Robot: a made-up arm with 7 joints.
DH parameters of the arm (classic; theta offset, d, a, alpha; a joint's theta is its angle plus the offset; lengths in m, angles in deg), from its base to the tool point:
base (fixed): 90 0.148 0 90
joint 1: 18.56 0 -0.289 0
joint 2: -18.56 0.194 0.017 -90
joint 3: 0 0.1 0.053 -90
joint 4: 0 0.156 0.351 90
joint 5: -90 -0.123 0.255 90
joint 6: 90 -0.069 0.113 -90
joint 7: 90 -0.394 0.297 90
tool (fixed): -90 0.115 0 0
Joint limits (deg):
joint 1: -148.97..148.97
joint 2: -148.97..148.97
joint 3: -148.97..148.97
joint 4: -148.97..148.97
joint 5: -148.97..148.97
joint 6: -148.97..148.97
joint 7: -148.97..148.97
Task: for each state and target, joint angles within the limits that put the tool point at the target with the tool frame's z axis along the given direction. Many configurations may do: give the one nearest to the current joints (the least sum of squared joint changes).
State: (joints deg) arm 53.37 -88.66 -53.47 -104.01 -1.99 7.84 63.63
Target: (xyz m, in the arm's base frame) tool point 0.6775 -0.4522 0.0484 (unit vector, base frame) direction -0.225 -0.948 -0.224
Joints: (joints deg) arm 84.48 -46.59 -40.41 -117.29 -29.80 1.72 57.08
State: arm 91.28 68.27 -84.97 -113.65 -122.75 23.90 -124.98
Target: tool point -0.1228 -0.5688 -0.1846 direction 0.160 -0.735 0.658
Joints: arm 77.24 59.30 -82.33 -80.06 -123.33 58.60 -122.66
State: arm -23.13 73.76 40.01 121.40 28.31 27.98 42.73
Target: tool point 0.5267 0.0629 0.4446 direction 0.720 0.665 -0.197
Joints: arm -3.09 78.68 71.67 134.17 -10.75 51.26 91.19
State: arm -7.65 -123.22 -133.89 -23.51 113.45 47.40 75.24
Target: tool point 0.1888 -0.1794 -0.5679 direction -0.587 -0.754 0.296
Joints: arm -21.17 -100.75 -88.23 -47.84 145.35 103.73 64.28
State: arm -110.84 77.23 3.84 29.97 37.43 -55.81 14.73
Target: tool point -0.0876 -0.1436 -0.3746 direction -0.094 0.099 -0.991
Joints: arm -129.88 80.03 -3.41 30.35 49.09 -96.54 48.95
